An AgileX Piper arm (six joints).
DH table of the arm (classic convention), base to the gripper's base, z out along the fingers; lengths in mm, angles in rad. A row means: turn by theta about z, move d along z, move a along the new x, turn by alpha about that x. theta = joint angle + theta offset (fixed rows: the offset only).
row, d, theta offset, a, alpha
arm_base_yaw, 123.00, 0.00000, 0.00, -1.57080
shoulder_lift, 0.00, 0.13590, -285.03, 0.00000
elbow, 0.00, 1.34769, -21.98, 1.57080
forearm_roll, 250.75, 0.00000, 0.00, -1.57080
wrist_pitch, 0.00, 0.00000, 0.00, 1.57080
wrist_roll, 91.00, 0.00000, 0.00, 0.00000
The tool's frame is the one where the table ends.
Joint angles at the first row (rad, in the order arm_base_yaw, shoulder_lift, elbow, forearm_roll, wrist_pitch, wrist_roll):
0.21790, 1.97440, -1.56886, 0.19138, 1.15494, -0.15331
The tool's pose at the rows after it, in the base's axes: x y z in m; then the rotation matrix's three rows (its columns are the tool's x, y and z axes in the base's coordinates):
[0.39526 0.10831 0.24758], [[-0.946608 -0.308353 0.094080], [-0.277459 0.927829 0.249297], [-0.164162 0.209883 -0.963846]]
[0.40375 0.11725 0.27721], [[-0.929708 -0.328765 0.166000], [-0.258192 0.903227 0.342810], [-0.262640 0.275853 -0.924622]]
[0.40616 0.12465 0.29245], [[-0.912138 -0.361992 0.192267], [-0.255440 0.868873 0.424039], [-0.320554 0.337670 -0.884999]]
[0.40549 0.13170 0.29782], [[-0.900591 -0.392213 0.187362], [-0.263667 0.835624 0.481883], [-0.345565 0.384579 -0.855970]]
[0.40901 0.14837 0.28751], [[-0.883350 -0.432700 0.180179], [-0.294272 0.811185 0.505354], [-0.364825 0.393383 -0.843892]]
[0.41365 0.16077 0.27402], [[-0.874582 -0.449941 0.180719], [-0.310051 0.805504 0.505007], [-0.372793 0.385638 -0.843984]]
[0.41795 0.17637 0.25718], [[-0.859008 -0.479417 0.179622], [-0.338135 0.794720 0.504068], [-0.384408 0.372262 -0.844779]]
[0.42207 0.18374 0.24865], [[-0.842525 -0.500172 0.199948], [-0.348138 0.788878 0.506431], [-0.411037 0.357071 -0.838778]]
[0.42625 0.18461 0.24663], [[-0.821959 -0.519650 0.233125], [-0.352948 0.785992 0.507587], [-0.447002 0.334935 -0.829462]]
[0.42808 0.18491 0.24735], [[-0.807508 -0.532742 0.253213], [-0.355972 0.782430 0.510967], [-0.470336 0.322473 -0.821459]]
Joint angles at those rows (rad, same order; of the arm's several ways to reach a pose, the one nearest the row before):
0.21791, 1.97442, -1.67130, 0.24033, 1.21444, -0.15331
0.21791, 1.97440, -1.77514, 0.32311, 1.22591, -0.16630
0.21792, 1.97441, -1.82139, 0.40671, 1.22708, -0.20042
0.22242, 1.97544, -1.83385, 0.47238, 1.22905, -0.23441
0.25509, 2.00583, -1.83708, 0.49763, 1.19221, -0.26721
0.28139, 2.03875, -1.83709, 0.49663, 1.15034, -0.27881
0.31418, 2.07889, -1.83712, 0.49543, 1.10093, -0.30195
0.32849, 2.10027, -1.83711, 0.49740, 1.05410, -0.32552
0.32930, 2.10698, -1.83711, 0.49743, 1.01336, -0.35433
0.32929, 2.10698, -1.83708, 0.50055, 0.99161, -0.37369

